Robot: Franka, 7 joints.
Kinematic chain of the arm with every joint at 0, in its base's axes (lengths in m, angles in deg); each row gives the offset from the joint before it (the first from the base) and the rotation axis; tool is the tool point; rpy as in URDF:
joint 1: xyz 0 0 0.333 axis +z
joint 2: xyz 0 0 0 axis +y
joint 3: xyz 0 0 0.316 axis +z
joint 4: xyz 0.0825 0 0 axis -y
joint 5: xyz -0.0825 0 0.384 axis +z
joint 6: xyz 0 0 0 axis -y
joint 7: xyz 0.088 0 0 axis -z
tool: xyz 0 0 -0.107 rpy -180 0 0
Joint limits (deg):
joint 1: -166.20..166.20
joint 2: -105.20..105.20
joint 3: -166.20..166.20
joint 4: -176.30..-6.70
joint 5: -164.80..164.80
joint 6: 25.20..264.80
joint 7: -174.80..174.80
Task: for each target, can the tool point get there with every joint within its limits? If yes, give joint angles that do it. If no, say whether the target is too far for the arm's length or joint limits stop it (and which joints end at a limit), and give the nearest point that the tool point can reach.
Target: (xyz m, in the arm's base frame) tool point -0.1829 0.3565 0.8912
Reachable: yes | joints -129.11 -7.04 -123.97 -65.84 -72.39 242.88 -46.53
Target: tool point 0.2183 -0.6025 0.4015
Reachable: yes | joints -114.26 74.82 100.32 -84.41 77.94 240.70 -38.06
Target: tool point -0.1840 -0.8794 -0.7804
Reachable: no: too far | nearest point -0.1171 -0.5598 -0.2756 | short by 0.601 m
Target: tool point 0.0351 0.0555 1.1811
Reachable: yes | joints 46.74 -14.25 11.58 -31.33 72.05 159.26 -133.15
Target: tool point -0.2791 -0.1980 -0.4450
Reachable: no: joint limits stop it (at a limit: joint 2) | nearest point -0.2723 -0.1932 -0.3584 | short by 0.087 m
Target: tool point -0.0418 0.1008 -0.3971
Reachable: no: joint limits stop it (at a limit: joint 2) | nearest point -0.0488 0.1177 -0.3374 | short by 0.062 m
